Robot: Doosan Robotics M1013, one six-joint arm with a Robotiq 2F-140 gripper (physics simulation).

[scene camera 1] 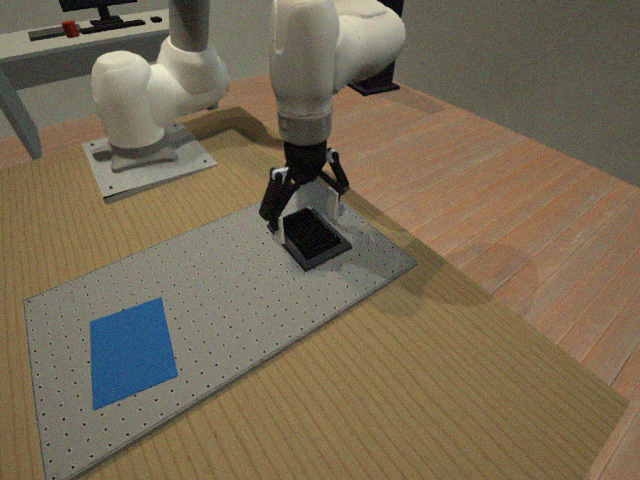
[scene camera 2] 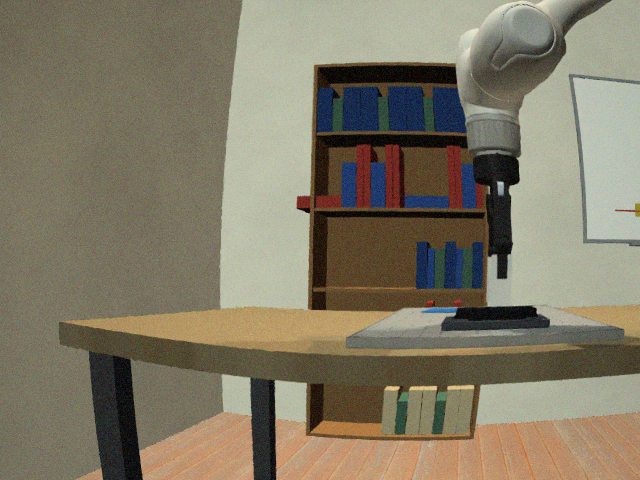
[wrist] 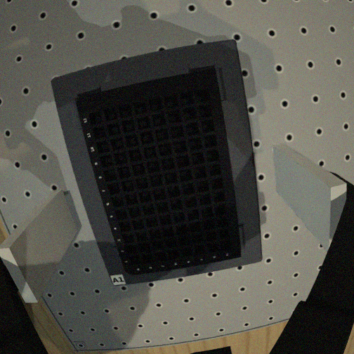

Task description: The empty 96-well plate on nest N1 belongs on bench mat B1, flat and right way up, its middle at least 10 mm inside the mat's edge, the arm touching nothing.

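Frame: origin at the arm's base, x ahead, y left, z up, level; metres.
Seen in the pictures: gripper, fingertip midpoint: (scene camera 1: 306,227) (scene camera 2: 497,303); arm's base, origin of the base link: (scene camera 1: 142,152).
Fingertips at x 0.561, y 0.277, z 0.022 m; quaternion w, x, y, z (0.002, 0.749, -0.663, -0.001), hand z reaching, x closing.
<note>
Pixels of each thing's middle, then the offset from my fingertips to it. Level surfaces: height alone.
- black 96-well plate, body centre: (scene camera 2: 496,313) (scene camera 1: 308,231) dy +0.003, dx +0.001, dz -0.014 m
- dark grey nest N1, body centre: (scene camera 2: 495,321) (scene camera 1: 308,235) dy +0.003, dx +0.001, dz -0.026 m
- Blue bench mat B1, its level: dz -0.031 m
- grey perforated board, its level: dz -0.033 m
- wooden table, its level: dz -0.046 m
The black 96-well plate (scene camera 1: 311,232) (scene camera 2: 496,312) (wrist: 167,175) lies flat in the dark grey nest N1 (scene camera 1: 329,253) (scene camera 2: 496,323) (wrist: 246,200), with the A1 label at the nest's lower left corner in the wrist view. My gripper (scene camera 1: 308,221) (scene camera 2: 499,297) (wrist: 169,191) is open and points down, low over the nest. Its pale finger pads stand on either side of the plate, with nothing held. In the wrist view the plate looks slightly turned relative to the fingers, and the left pad looks nearer to the nest than the right. Blue bench mat B1 (scene camera 1: 132,352) (scene camera 2: 438,310) lies flat, with nothing on it.
The nest and mat are on a grey perforated board (scene camera 1: 222,294) (scene camera 2: 392,335) (wrist: 300,100) on the wooden table (scene camera 1: 413,382) (scene camera 2: 206,330). The arm's base plate (scene camera 1: 191,167) is at the back left. A bookshelf (scene camera 2: 311,248) stands behind the table.
</note>
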